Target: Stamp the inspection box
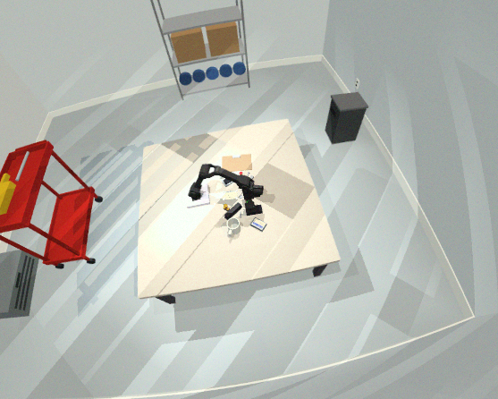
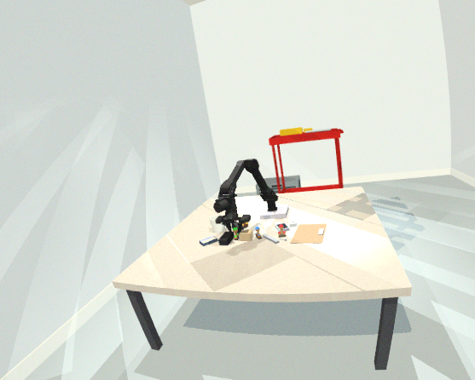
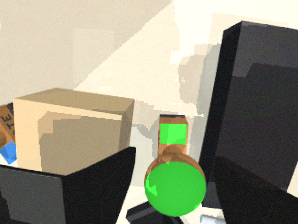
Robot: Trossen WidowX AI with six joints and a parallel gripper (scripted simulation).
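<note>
The green-topped stamp lies 1 cm below my gripper tip. The rest, counted from my gripper tip: blue-knobbed stamp (12 cm to the left, 1 cm below); black box (2 cm ahead, 5 cm to the right, 2 cm below); tan block (1 cm ahead, 6 cm to the left, 1 cm below).
</note>
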